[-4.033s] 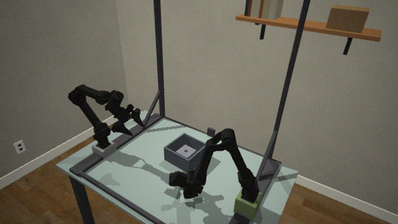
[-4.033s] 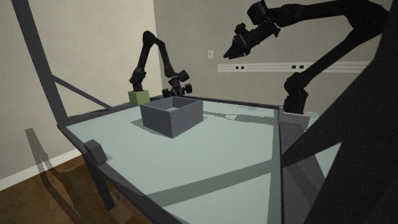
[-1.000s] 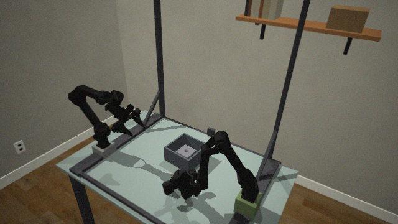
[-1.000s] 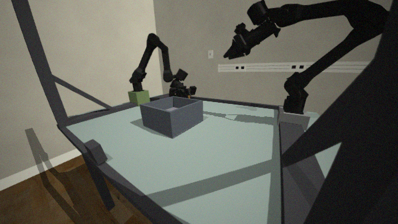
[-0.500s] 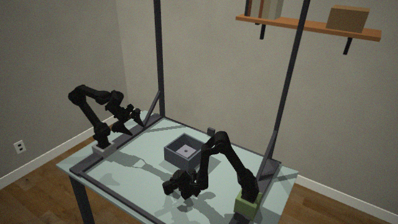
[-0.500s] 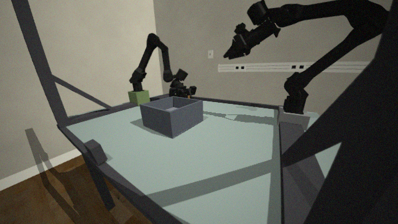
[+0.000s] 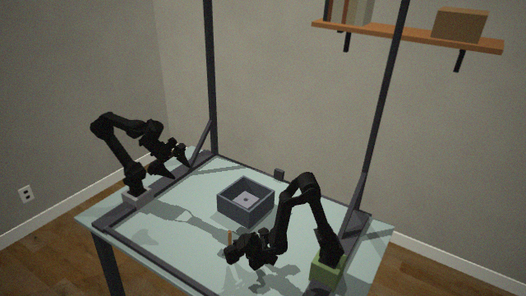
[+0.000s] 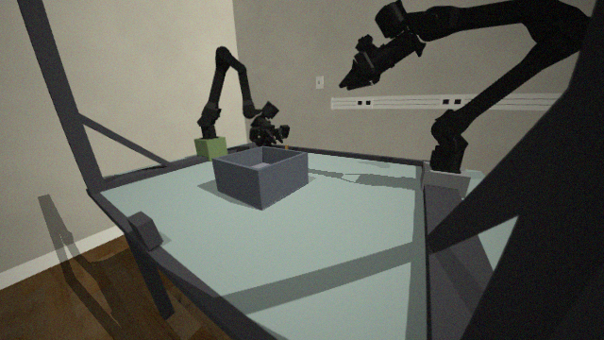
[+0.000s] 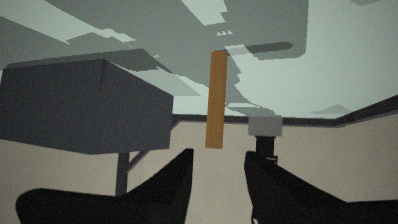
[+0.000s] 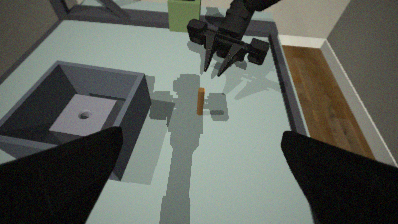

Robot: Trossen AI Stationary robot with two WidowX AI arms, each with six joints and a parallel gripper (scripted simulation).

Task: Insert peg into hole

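My left hand is 4 cm past the orange peg, 8 cm to the left of it and 6 cm above it. From my left hand the other things lie so: grey box: 27 cm behind, 12 cm to the right, 7 cm below; then pale plate: 27 cm behind, 12 cm to the right, 5 cm below.
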